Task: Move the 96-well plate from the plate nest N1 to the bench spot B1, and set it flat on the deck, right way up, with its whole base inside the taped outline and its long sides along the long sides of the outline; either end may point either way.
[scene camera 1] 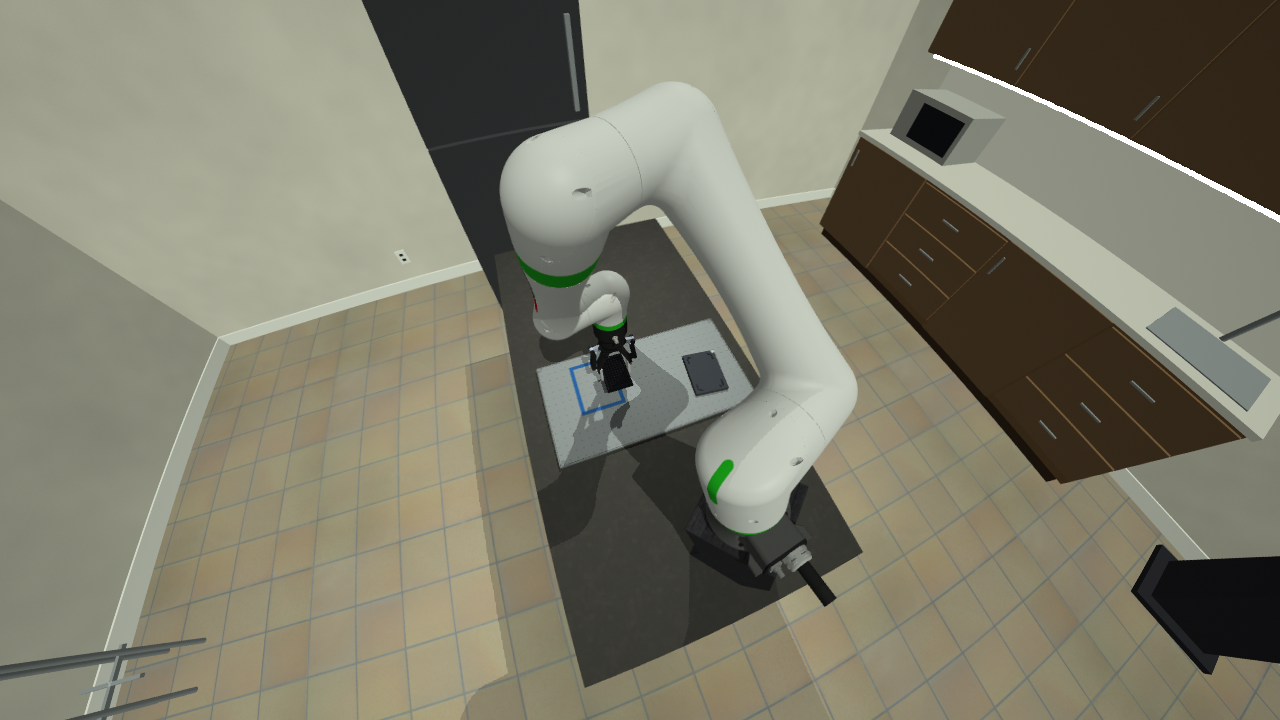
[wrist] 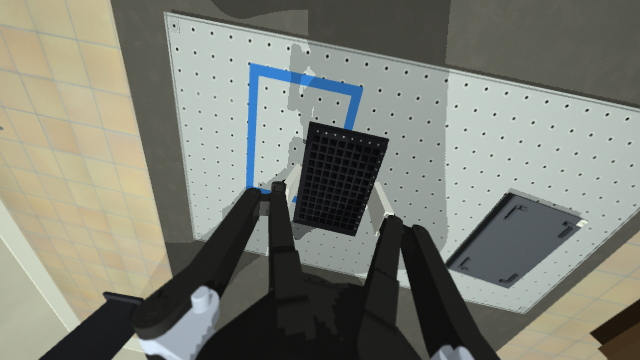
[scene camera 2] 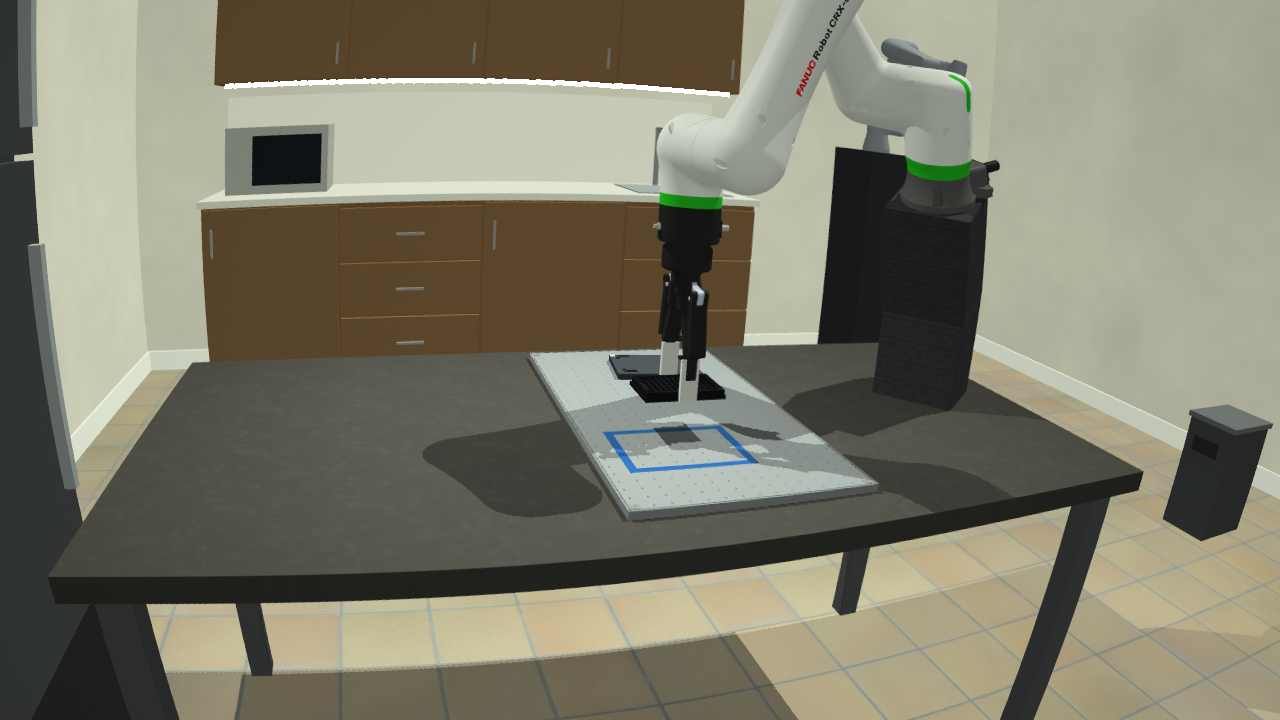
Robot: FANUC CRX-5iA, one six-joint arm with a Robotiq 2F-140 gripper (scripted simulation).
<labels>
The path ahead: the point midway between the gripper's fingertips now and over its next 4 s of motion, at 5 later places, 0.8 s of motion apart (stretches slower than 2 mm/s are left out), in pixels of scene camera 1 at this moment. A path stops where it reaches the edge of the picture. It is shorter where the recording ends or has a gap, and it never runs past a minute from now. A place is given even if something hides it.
My gripper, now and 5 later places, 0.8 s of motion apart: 615, 373; 595, 375; 595, 378; 596, 382; 596, 383; 596, 383
</labels>
